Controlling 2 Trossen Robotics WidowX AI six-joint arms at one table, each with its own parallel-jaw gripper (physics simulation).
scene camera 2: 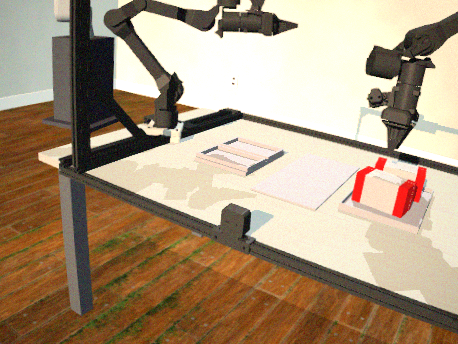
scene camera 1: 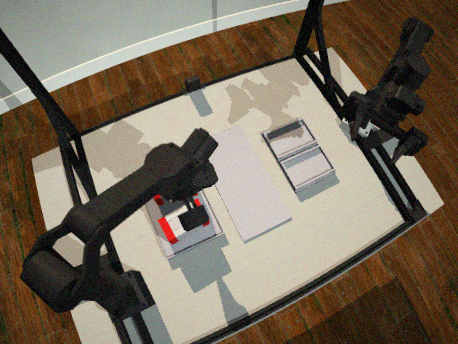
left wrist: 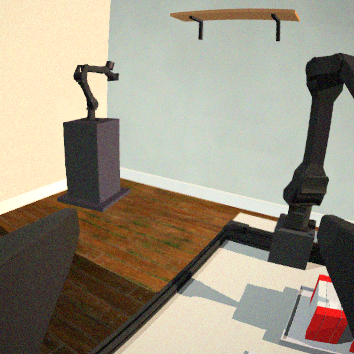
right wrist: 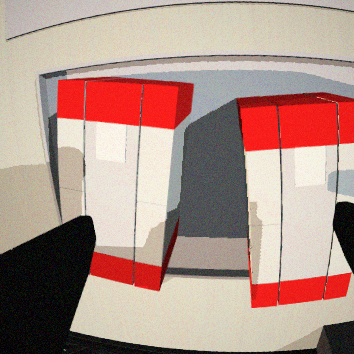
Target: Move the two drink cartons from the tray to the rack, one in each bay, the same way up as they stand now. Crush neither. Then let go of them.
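Places are measured from the left arm's base along level axes (x ahead, y left, z up), in centimetres.
Where they show: left gripper, fingertip midpoint: [scene camera 2: 296,24] [scene camera 1: 372,152] [left wrist: 203,225]; right gripper, fingertip midpoint: [scene camera 2: 392,151] [right wrist: 218,222]; left arm's base at its link origin: [scene camera 2: 165,125]; right arm's base at its link origin: [scene camera 1: 121,296] [left wrist: 296,224].
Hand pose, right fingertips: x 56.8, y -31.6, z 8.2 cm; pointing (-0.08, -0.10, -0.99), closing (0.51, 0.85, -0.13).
Observation:
Each offset is from my right fingertips to the centre of the thing. "*": to the spot under its first point.
Two white cartons with red end bands lie side by side, apart, in the tray {dz -11.0, dx +1.3, dy -2.1 cm} [scene camera 1: 196,246] [scene camera 2: 377,218]. One carton {dz -7.8, dx -2.2, dy -5.6 cm} [scene camera 1: 158,200] [scene camera 2: 381,192] [right wrist: 112,185] is at the left in the right wrist view. The other carton {dz -7.8, dx +4.4, dy +2.8 cm} [scene camera 1: 176,222] [scene camera 2: 421,181] [left wrist: 326,325] [right wrist: 305,215] is at the right there. My right gripper [scene camera 1: 189,200] [scene camera 2: 394,149] [right wrist: 218,222] is open and empty above them, hiding parts of both in scene camera 1. The two-bay rack {dz -10.8, dx -33.8, dy +19.2 cm} [scene camera 1: 299,152] [scene camera 2: 220,164] holds no carton. My left gripper [scene camera 1: 375,149] [scene camera 2: 296,25] [left wrist: 203,225] is open and empty, high beyond the rack.
A flat pale slab [scene camera 1: 250,190] [scene camera 2: 307,180] lies between the tray and the rack. Black frame posts and rails border the table. A small black block {* dz -7.5, dx -34.3, dy -22.3 cm} [scene camera 1: 192,84] [scene camera 2: 235,221] stands on one edge rail.

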